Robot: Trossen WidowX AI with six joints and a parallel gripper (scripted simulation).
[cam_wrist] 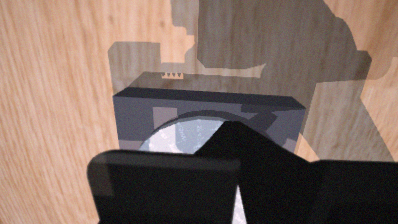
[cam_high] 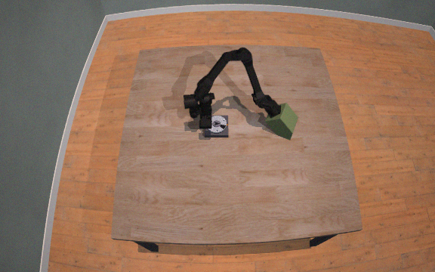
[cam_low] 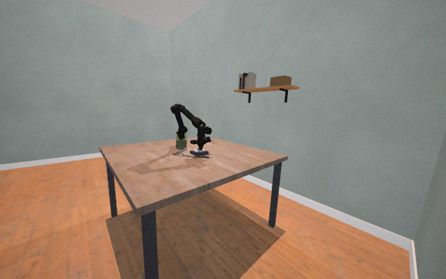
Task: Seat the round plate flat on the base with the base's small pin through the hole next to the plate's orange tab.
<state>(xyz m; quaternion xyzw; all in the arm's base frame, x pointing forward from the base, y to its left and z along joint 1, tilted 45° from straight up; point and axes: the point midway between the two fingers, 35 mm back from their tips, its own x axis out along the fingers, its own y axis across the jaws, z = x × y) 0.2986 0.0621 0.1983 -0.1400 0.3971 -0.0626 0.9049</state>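
The orange mark lies 11 cm behind my hand, 2 cm to the left of it and 5 cm below it. Also, from my hand: dark square base: 5 cm behind, 2 cm to the left, 6 cm below; raised centre hub: 5 cm behind, 2 cm to the left, 4 cm below; plate: 5 cm behind, 2 cm to the left, 4 cm below.
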